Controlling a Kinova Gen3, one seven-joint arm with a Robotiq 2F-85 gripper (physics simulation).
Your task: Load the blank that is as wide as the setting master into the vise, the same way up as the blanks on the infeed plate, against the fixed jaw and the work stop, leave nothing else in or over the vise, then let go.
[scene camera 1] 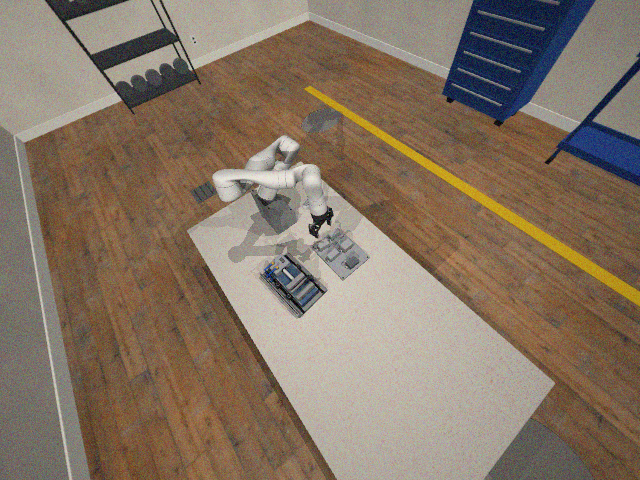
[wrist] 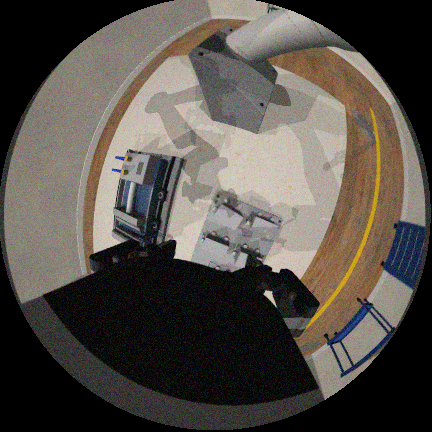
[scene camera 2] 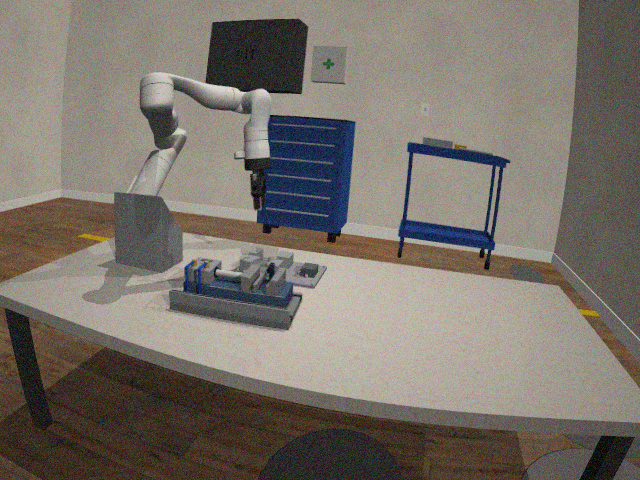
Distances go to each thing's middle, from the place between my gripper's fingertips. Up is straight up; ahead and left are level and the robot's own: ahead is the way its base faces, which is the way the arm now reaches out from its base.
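There is the grey infeed plate [scene camera 1: 338, 265], and counted from my hand it lies 5 cm to the left of it, 6 cm ahead of it and 19 cm below it.
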